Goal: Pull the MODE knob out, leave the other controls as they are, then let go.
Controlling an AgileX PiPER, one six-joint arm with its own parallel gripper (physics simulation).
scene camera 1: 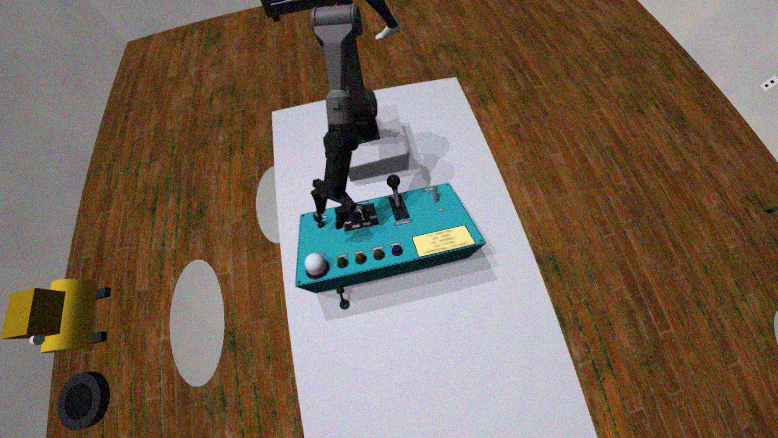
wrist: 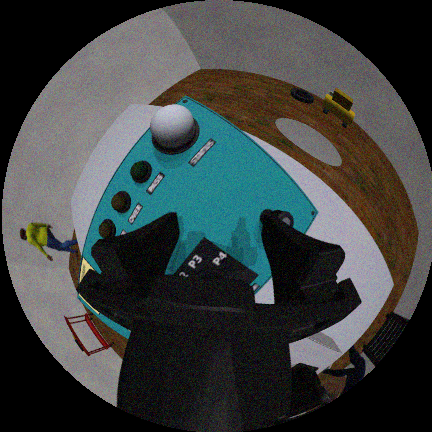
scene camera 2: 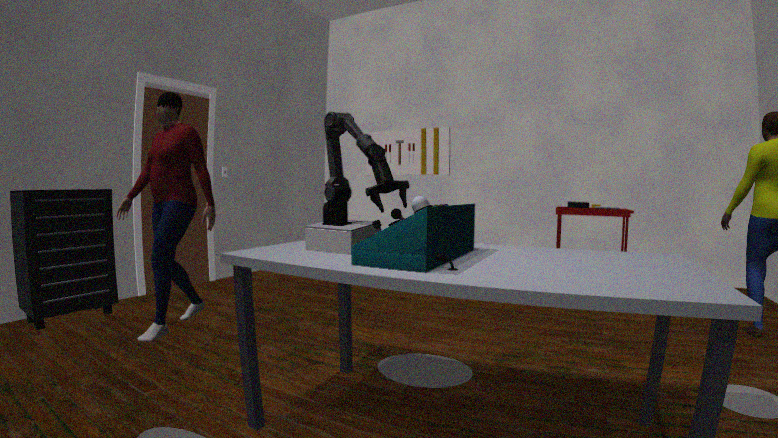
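Observation:
The teal control panel stands on the white table. A small dark knob at its back left corner, seen in scene camera 1, appears to be the MODE knob; its label is not readable. In the wrist view the knob is partly hidden behind the right fingertip. How far it stands out is unclear. My gripper is open, with no thing between its fingers. It is above the panel, beside the knob, with its fingers spread between the knob and the P3/P4 plate.
A white dome and several small round lamps line the panel's front. A ball-topped lever and a toggle stand to the right. A small handle sticks out of the front side.

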